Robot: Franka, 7 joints.
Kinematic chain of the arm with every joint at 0, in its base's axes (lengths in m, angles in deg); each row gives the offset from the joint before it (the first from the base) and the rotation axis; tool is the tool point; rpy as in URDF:
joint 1: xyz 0 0 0.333 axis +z
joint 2: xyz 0 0 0 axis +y
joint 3: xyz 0 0 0.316 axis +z
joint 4: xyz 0.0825 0 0 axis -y
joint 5: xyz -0.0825 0 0.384 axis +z
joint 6: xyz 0 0 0 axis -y
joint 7: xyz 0.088 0 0 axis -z
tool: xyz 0 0 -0.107 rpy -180 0 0
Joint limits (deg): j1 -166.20..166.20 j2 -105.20..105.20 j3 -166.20..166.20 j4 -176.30..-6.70 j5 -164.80..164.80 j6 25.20..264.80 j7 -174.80..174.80
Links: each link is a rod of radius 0.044 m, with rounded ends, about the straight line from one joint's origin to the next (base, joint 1, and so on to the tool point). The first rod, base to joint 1, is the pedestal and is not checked.
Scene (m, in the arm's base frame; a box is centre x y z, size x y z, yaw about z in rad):
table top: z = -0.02
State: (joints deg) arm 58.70 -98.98 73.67 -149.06 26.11 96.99 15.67
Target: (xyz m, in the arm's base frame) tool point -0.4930 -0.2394 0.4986
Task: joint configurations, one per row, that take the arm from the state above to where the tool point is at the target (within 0.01 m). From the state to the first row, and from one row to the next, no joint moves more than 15 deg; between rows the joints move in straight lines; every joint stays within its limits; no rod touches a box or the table.
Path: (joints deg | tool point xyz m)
1: 70.63 -101.05 70.30 -136.34 26.67 99.81 15.67 | -0.3818 0.1512 0.4419
2: 82.56 -103.13 66.93 -123.63 27.23 102.64 15.67 | -0.4793 -0.0214 0.4767
3: 94.49 -105.20 63.56 -110.91 27.79 105.46 15.67 | -0.4930 -0.2395 0.4986

